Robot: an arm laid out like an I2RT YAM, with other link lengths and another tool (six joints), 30 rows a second.
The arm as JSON. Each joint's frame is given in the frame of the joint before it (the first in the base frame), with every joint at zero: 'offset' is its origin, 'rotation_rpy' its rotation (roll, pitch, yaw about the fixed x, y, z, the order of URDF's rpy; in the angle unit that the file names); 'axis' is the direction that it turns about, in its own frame. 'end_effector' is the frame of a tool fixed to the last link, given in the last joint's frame.
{
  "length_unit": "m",
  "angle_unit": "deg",
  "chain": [
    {
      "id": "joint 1",
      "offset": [
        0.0,
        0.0,
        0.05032
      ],
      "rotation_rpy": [
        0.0,
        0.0,
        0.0
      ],
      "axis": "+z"
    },
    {
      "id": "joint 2",
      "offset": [
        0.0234,
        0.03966,
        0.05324
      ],
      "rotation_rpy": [
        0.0,
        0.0,
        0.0
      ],
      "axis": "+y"
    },
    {
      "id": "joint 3",
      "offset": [
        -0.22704,
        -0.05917,
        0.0
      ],
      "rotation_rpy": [
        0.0,
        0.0,
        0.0
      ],
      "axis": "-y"
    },
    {
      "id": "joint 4",
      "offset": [
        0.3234,
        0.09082,
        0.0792
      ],
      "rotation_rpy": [
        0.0,
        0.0,
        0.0
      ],
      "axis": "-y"
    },
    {
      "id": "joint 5",
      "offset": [
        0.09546,
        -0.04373,
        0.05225
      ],
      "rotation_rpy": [
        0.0,
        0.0,
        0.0
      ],
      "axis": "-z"
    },
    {
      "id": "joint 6",
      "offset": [
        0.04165,
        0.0,
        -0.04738
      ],
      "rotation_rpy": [
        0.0,
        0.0,
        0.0
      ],
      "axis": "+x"
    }
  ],
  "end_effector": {
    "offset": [
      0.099,
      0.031,
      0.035
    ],
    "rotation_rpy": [
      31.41,
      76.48,
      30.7
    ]
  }
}
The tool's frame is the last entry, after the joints.
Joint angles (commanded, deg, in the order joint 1, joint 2, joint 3, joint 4, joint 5, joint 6), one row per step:
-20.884, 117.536, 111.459, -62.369, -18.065, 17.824
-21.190, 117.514, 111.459, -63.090, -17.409, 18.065
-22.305, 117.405, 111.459, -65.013, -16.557, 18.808
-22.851, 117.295, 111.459, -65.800, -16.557, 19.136
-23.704, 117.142, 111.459, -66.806, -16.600, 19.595
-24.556, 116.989, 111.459, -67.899, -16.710, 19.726
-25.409, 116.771, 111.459, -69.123, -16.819, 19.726
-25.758, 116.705, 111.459, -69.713, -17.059, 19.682
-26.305, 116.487, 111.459, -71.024, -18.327, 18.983
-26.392, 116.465, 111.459, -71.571, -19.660, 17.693
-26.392, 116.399, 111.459, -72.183, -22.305, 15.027
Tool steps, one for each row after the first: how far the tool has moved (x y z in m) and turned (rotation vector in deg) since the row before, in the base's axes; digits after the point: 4 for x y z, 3 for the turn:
-0.0032, -0.0039, -0.0020, -0.216, 0.911, -0.757
-0.0092, -0.0111, -0.0039, 0.234, 2.093, -2.074
-0.0039, -0.0046, -0.0006, 0.389, 0.673, -0.844
-0.0055, -0.0072, -0.0006, 0.551, 0.834, -1.258
-0.0059, -0.0065, -0.0006, 0.529, 0.834, -0.940
-0.0064, -0.0060, -0.0002, 0.520, 0.868, -0.823
-0.0028, -0.0018, -0.0002, 0.420, 0.366, -0.245
-0.0050, 0.0003, 0.0011, 1.340, 0.326, 0.415
-0.0010, 0.0039, 0.0009, 0.949, -0.353, 1.414
-0.0002, 0.0086, 0.0032, 1.618, -1.259, 3.026

